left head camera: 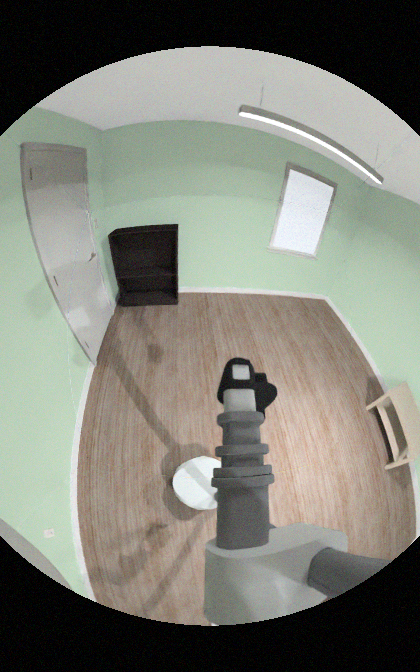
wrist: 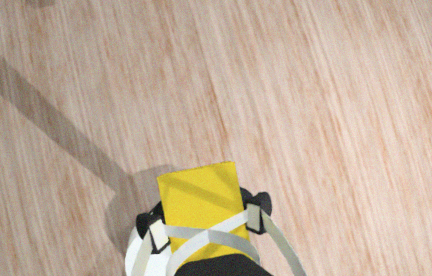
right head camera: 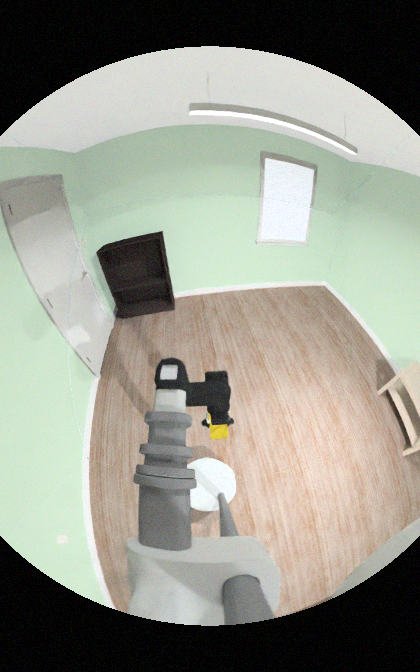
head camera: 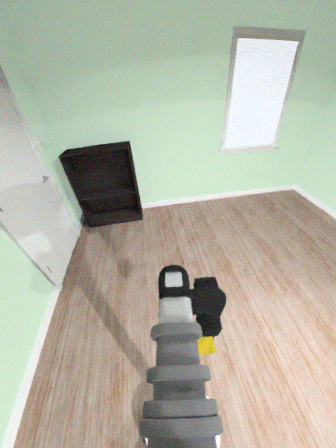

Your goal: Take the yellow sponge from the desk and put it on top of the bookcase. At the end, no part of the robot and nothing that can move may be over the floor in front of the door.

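The yellow sponge is held between the two fingertips of my gripper. The gripper is shut on it, above the floor and over part of the white round base. The sponge sticks out past the fingertips in the wrist view. The dark bookcase stands against the far wall, left of the middle, well ahead of the gripper. Its top board is bare in the head camera view. The desk does not show clearly in these views.
A closed grey door is in the left wall, close to the bookcase's left side. A light wooden piece of furniture stands by the right wall. A window is in the far wall.
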